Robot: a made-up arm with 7 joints. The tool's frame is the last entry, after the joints.
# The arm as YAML. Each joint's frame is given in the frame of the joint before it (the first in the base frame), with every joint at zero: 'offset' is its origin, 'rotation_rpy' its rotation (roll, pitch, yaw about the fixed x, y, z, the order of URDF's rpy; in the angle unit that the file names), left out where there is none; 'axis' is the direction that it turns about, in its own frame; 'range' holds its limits. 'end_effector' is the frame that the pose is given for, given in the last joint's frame.
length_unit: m
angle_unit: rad
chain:
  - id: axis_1
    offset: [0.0, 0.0, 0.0]
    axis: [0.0, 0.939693, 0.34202]
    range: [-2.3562, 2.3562]
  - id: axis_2
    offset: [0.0, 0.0, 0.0]
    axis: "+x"
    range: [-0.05, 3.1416]
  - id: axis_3
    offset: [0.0, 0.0, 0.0]
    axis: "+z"
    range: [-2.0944, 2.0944]
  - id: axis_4
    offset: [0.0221, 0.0, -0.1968]
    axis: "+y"
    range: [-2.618, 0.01]
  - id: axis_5
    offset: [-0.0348, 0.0, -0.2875]
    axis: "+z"
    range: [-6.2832, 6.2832]
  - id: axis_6
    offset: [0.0, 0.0, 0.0]
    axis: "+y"
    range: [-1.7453, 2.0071]
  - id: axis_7
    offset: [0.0, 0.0, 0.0]
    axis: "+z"
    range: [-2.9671, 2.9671]
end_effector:
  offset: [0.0, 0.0, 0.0]
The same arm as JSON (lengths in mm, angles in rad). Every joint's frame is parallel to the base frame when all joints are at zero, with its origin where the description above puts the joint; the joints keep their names.
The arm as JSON. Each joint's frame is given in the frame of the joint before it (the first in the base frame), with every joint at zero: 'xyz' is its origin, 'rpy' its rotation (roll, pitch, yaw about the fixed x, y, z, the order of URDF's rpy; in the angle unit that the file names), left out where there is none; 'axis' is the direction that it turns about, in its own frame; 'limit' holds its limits. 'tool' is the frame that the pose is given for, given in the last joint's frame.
{"units": {"length": "mm", "angle": "rad"}, "joints": [{"name": "axis_1", "type": "revolute", "origin": {"xyz": [0.0, 0.0, 0.0]}, "axis": [0.0, 0.9397, 0.342], "limit": {"lower": -2.3562, "upper": 2.3562}}, {"name": "axis_2", "type": "revolute", "origin": {"xyz": [0.0, 0.0, 0.0]}, "axis": "+x", "limit": {"lower": -0.05, "upper": 3.1416}}, {"name": "axis_3", "type": "revolute", "origin": {"xyz": [0.0, 0.0, 0.0]}, "axis": "+z", "limit": {"lower": -2.0944, "upper": 2.0944}}, {"name": "axis_4", "type": "revolute", "origin": {"xyz": [22.1, 0.0, -196.8]}, "axis": "+y", "limit": {"lower": -2.618, "upper": 0.01}}, {"name": "axis_5", "type": "revolute", "origin": {"xyz": [-34.8, 0.0, -287.5]}, "axis": "+z", "limit": {"lower": -6.2832, "upper": 6.2832}}, {"name": "axis_6", "type": "revolute", "origin": {"xyz": [0.0, 0.0, 0.0]}, "axis": "+y", "limit": {"lower": -1.7453, "upper": 2.0071}}, {"name": "axis_7", "type": "revolute", "origin": {"xyz": [0.0, 0.0, 0.0]}, "axis": "+z", "limit": {"lower": -2.9671, "upper": 2.9671}}], "tool": {"origin": {"xyz": [0.0, 0.0, 0.0]}}}
